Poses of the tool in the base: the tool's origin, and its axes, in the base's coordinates. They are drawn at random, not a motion.
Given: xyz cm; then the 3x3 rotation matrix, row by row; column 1 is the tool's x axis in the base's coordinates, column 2 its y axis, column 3 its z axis. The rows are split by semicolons.
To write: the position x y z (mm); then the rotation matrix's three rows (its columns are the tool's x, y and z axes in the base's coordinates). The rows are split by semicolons. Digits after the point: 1 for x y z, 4 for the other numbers.
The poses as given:
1: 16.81 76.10 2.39; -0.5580 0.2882 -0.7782; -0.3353 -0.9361 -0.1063; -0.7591 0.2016 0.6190
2: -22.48 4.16 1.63; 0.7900 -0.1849 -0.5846; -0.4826 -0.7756 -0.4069; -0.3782 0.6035 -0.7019
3: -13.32 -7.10 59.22; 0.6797 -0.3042 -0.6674; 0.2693 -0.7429 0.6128; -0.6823 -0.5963 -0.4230
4: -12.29 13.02 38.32; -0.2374 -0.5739 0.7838; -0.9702 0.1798 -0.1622; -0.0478 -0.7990 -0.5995
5: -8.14 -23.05 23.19; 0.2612 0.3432 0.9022; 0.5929 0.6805 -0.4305; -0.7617 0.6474 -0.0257
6: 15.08 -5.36 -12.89; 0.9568 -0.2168 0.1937; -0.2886 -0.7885 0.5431; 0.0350 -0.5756 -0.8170
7: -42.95 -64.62 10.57; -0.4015 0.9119 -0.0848; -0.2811 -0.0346 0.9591; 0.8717 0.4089 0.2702
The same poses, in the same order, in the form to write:
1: 168.1 761.0 23.9; -0.5580 0.2882 -0.7782; -0.3353 -0.9361 -0.1063; -0.7591 0.2016 0.6190
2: -224.8 41.6 16.3; 0.7900 -0.1849 -0.5846; -0.4826 -0.7756 -0.4069; -0.3782 0.6035 -0.7019
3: -133.2 -71.0 592.2; 0.6797 -0.3042 -0.6674; 0.2693 -0.7429 0.6128; -0.6823 -0.5963 -0.4230
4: -122.9 130.2 383.2; -0.2374 -0.5739 0.7838; -0.9702 0.1798 -0.1622; -0.0478 -0.7990 -0.5995
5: -81.4 -230.5 231.9; 0.2612 0.3432 0.9022; 0.5929 0.6805 -0.4305; -0.7617 0.6474 -0.0257
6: 150.8 -53.6 -128.9; 0.9568 -0.2168 0.1937; -0.2886 -0.7885 0.5431; 0.0350 -0.5756 -0.8170
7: -429.5 -646.2 105.7; -0.4015 0.9119 -0.0848; -0.2811 -0.0346 0.9591; 0.8717 0.4089 0.2702
